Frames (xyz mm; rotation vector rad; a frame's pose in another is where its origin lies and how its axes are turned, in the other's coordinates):
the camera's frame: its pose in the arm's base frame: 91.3 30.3 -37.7 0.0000 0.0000 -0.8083
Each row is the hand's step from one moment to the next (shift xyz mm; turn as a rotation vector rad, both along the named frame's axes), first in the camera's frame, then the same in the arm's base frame.
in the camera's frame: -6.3 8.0 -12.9 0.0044 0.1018 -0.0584
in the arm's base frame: 1.4 10.1 -12.9 0.0767 0.0671 -0.0584
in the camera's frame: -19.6 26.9 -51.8 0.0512 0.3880 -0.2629
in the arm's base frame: 5.9 32.8 -51.8 0.3159 0.2310 -0.2629
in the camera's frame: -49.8 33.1 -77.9 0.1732 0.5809 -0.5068
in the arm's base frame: -10.5 58.9 -77.9 0.5397 0.2760 -0.5068
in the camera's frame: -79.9 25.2 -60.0 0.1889 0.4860 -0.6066
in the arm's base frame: -37.0 75.2 -60.0 0.4819 0.1991 -0.6066
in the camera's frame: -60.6 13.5 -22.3 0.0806 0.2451 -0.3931
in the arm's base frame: -32.1 53.1 -22.3 0.2329 0.1110 -0.3931
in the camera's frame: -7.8 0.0 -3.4 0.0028 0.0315 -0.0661
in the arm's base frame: -5.4 5.6 -3.4 0.0247 0.0197 -0.0661
